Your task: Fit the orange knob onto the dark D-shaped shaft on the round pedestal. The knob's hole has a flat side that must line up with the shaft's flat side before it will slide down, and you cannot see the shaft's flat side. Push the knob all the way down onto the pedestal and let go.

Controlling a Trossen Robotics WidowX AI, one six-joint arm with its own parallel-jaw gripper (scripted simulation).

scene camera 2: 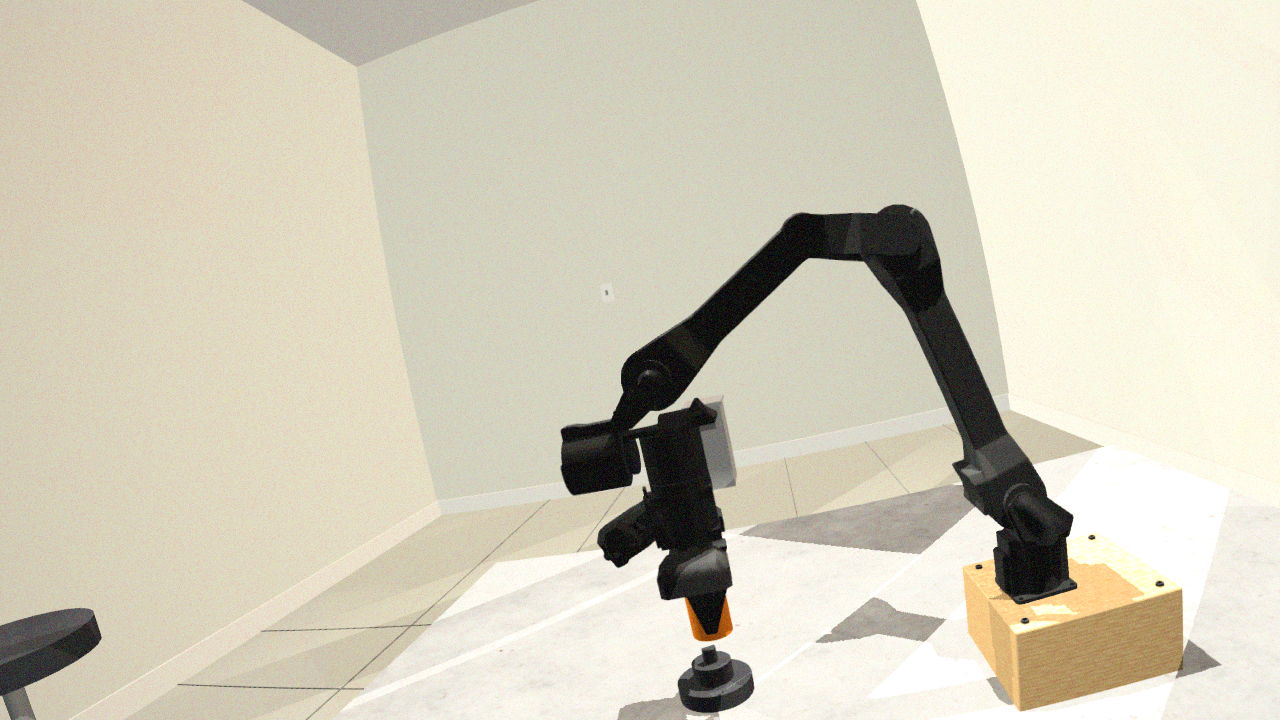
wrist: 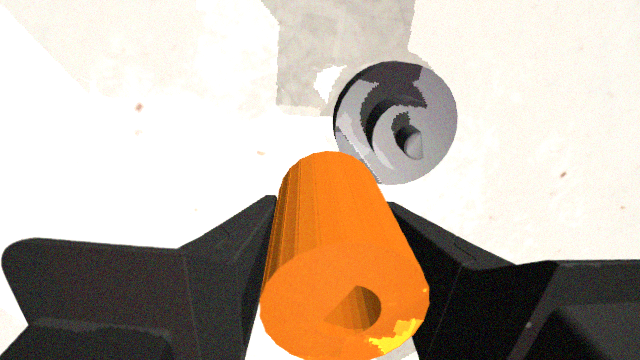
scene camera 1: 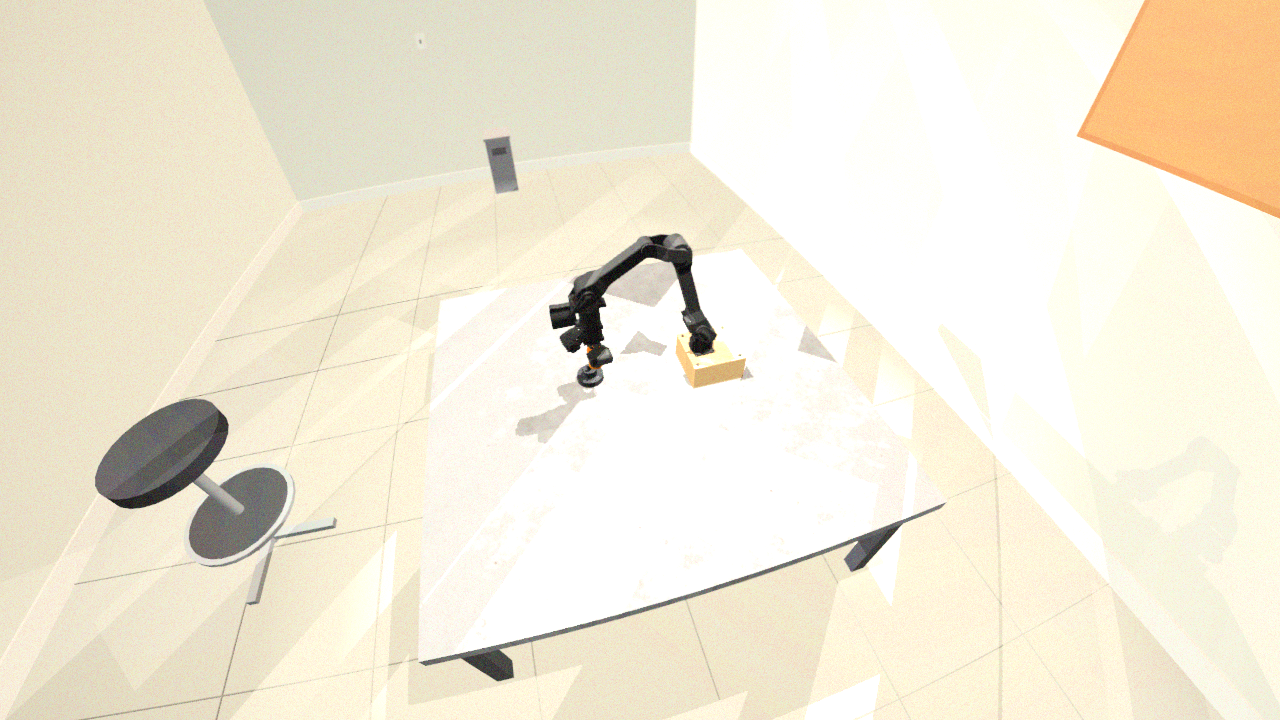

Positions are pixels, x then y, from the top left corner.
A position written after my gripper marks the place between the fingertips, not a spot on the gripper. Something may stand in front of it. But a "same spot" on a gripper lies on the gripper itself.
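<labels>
I can see my gripper in scene camera 2 and in scene camera 1, and it is there in the wrist view (pixel 329 209) as well. On my gripper, (scene camera 1: pixel 571 339) and (scene camera 2: pixel 616 521) are the same spot.
</labels>
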